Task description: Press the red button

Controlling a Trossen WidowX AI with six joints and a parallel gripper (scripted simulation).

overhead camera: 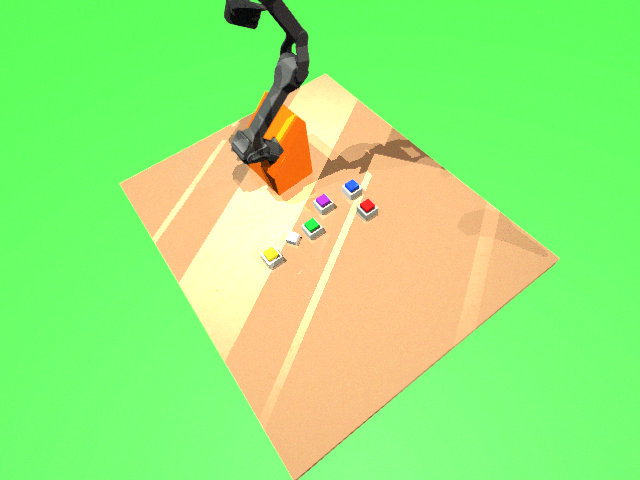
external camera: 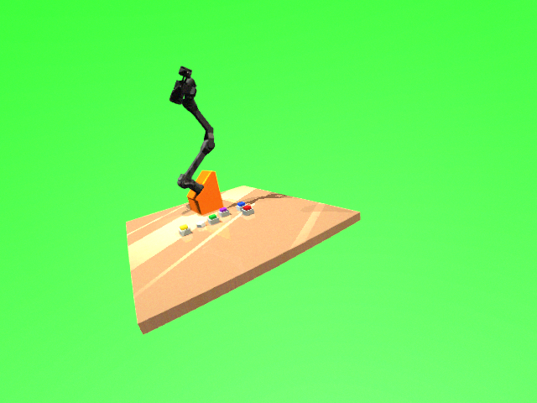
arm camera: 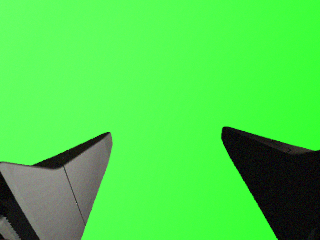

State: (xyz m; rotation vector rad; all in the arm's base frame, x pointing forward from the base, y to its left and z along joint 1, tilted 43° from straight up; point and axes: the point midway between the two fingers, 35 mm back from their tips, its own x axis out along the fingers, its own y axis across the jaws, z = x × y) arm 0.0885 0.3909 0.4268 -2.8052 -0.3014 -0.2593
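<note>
Now: the red button 60 mm ahead of my gripper tip, 170 mm to the left of it and 670 mm below it. Round my gripper tip: purple button (30 mm behind, 60 mm to the left, 670 mm below); green button (30 mm ahead, 10 mm to the right, 670 mm below); blue button (30 mm behind, 170 mm to the left, 670 mm below).
</note>
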